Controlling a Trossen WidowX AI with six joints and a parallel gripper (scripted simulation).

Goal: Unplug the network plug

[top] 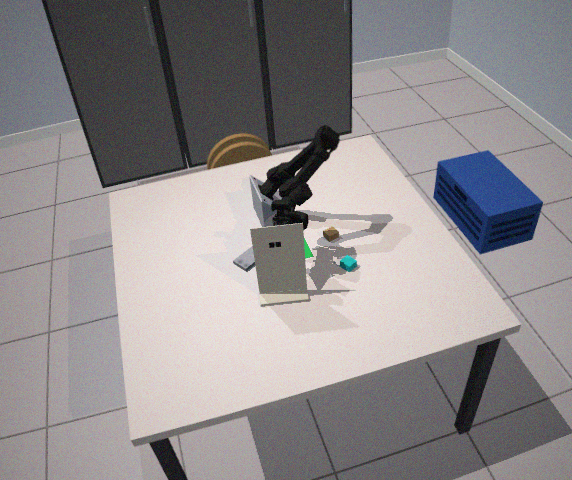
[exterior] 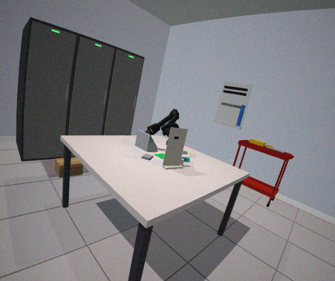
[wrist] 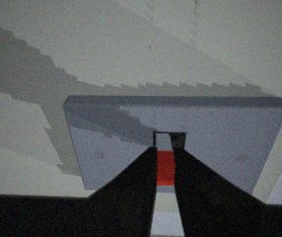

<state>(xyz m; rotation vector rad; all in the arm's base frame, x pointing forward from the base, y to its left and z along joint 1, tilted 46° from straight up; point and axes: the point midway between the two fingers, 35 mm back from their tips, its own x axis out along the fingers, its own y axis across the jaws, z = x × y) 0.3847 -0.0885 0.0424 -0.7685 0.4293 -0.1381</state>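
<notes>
My gripper tip is 18 cm past the green marked square, 9 cm to the right of it and 23 cm above it. Also, from my gripper tip: grey network plug: right at my gripper tip; then grey panel: 3 cm ahead, 1 cm to the right, 9 cm below; then flat grey block: 19 cm behind, 8 cm to the right, 23 cm below.
</notes>
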